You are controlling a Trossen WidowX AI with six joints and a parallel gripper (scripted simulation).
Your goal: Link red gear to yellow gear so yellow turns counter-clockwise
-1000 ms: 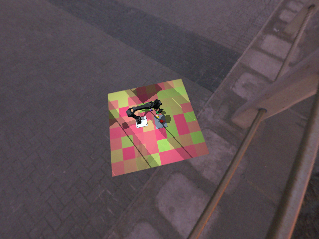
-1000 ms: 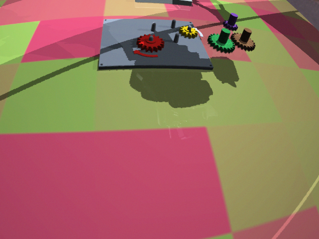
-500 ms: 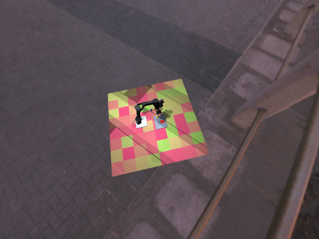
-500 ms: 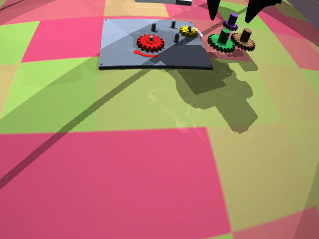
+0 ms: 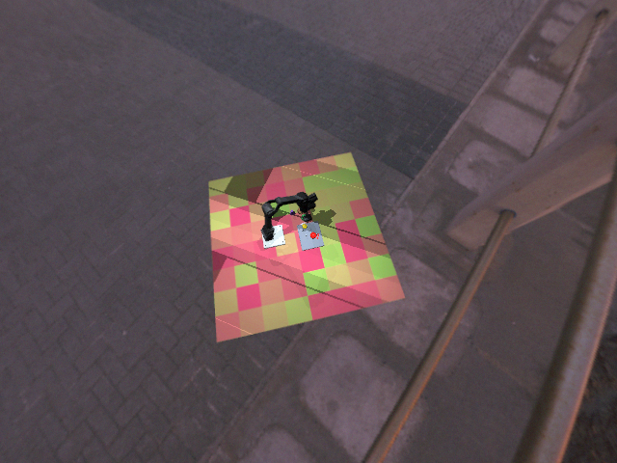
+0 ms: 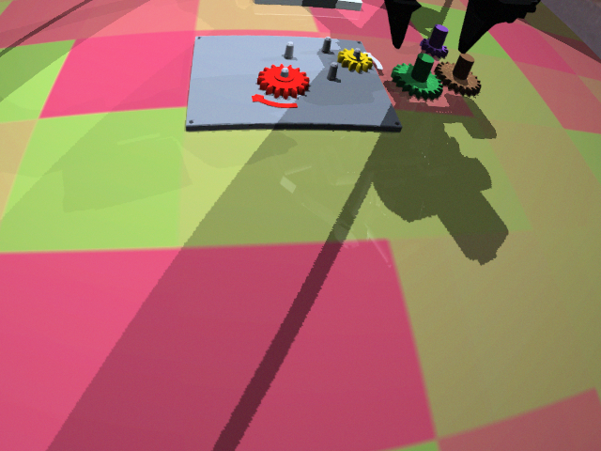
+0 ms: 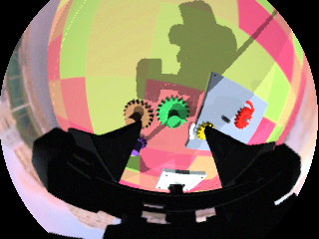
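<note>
Right now the green gear is 40 mm below my gripper tip. The rest, counted from my gripper tip: yellow gear 30 mm behind, 80 mm to the right, 40 mm below; purple gear 80 mm behind, 70 mm to the left, 40 mm below; brown gear 10 mm behind, 70 mm to the left, 40 mm below.
</note>
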